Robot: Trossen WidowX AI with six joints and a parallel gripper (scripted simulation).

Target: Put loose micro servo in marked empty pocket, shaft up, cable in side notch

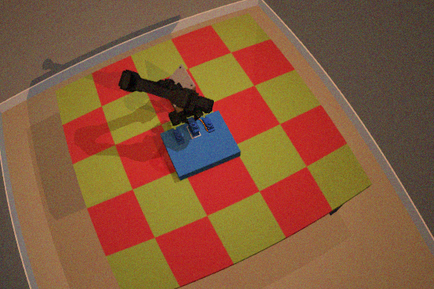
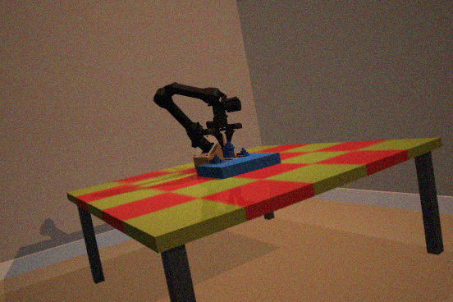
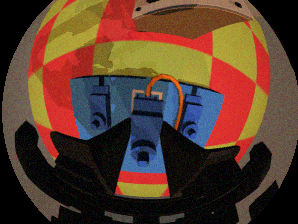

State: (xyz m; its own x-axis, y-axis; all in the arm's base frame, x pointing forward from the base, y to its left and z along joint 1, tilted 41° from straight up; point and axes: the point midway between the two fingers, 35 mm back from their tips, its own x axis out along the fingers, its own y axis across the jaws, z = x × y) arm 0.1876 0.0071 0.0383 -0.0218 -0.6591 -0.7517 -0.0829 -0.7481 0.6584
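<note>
Now: the blue deck 120 mm ahead of my gripper tip, 80 mm below it and 10 mm to the right of it.
</note>
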